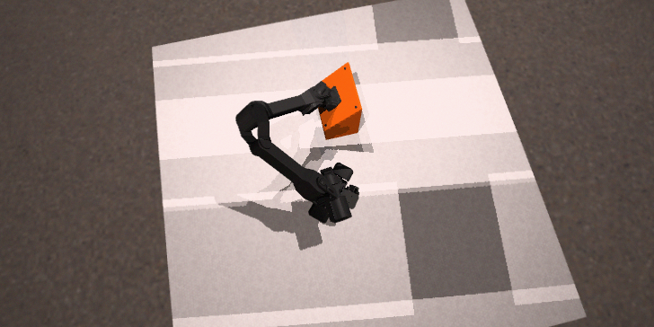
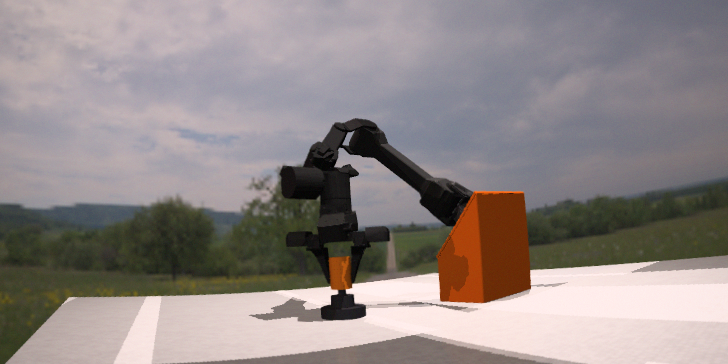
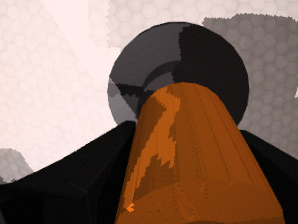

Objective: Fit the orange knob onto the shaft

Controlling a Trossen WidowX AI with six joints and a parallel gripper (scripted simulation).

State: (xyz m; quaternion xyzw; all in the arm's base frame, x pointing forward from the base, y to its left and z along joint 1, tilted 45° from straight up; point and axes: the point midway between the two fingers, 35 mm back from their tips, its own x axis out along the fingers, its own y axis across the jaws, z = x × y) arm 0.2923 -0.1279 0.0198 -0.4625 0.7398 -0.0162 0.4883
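My gripper tip is now 30 mm above the dark pedestal with shaft. Round my gripper tip: orange knob 20 mm above.
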